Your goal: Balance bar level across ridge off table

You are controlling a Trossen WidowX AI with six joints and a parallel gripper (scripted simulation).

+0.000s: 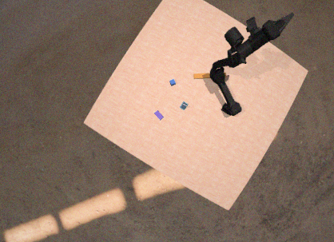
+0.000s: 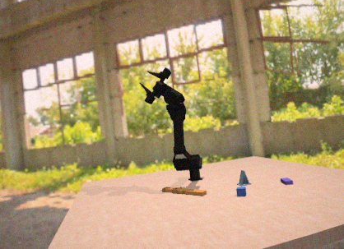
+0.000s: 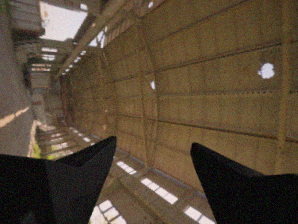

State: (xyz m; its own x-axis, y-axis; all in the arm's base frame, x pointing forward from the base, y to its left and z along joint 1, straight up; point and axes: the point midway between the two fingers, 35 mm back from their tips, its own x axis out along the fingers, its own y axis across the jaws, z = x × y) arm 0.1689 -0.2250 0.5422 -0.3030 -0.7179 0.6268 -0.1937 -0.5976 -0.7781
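Now: the orange bar 70 mm ahead of my gripper tip, 110 mm to the left of it and 560 mm below it. From my gripper tip the other things lie so: blue cube: 280 mm ahead, 300 mm to the left, 550 mm below; flat purple block: 240 mm ahead, 550 mm to the left, 560 mm below.
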